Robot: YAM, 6 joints.
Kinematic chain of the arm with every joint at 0, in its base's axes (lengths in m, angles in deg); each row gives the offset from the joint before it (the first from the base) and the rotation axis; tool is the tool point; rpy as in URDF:
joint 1: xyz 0 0 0.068 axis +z
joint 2: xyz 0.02 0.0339 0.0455 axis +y
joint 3: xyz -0.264 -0.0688 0 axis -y
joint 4: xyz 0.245 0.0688 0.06 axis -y
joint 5: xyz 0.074 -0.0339 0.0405 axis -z
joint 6: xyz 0.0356 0 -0.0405 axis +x
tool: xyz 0 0 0 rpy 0 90 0
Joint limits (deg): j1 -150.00..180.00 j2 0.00..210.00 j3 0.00..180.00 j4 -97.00..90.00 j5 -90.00..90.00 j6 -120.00..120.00
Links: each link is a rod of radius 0.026 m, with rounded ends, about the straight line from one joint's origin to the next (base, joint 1, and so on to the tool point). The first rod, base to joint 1, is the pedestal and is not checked.
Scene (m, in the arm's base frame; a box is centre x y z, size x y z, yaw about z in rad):
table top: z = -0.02
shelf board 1: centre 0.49 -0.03 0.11 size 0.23 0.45 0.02 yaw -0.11
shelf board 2: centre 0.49 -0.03 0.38 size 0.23 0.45 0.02 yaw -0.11
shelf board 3: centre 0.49 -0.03 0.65 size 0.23 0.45 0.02 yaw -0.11
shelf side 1: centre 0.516 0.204 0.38 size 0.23 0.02 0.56 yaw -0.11
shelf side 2: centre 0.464 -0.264 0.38 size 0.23 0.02 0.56 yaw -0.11
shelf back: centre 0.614 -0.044 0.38 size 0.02 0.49 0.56 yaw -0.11
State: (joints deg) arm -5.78 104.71 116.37 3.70 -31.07 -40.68
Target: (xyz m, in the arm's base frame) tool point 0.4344 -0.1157 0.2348
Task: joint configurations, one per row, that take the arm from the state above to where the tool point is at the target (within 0.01 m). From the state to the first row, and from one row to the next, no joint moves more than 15 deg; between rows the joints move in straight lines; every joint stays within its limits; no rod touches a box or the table.
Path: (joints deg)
1: -5.82 94.28 107.61 -1.14 -32.25 -40.68
2: -5.85 83.85 98.85 -5.98 -33.43 -40.68
3: -5.89 73.42 90.09 -10.82 -34.60 -40.68
4: -11.52 77.07 79.06 -15.54 -34.10 -40.68
5: -17.16 80.72 68.04 -20.25 -33.59 -40.68
6: -22.80 84.36 57.02 -24.97 -33.08 -40.68
7: -20.04 98.33 70.70 -16.54 -32.23 -40.68
8: -17.28 112.29 84.39 -8.12 -31.39 -40.68

